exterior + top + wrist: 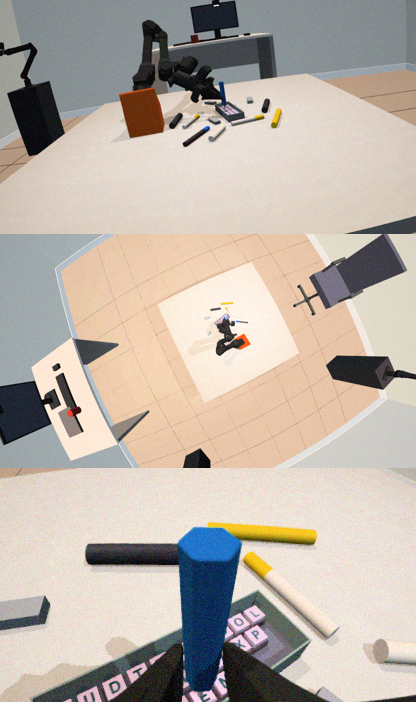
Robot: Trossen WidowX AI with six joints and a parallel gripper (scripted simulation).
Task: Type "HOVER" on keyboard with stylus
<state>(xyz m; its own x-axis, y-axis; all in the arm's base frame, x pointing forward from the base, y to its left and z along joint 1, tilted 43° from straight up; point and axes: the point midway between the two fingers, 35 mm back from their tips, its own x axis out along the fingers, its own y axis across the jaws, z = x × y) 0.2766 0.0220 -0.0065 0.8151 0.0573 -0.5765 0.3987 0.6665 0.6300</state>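
My gripper tip is 5 cm past the grey eraser, 6 cm to the left of it and 7 cm above it. From my gripper tip the other things lie so: black blue-capped pen (11 cm behind, 16 cm to the right, 6 cm below); blue stylus (2 cm below); white cylinder (6 cm behind, 19 cm to the right, 6 cm below).
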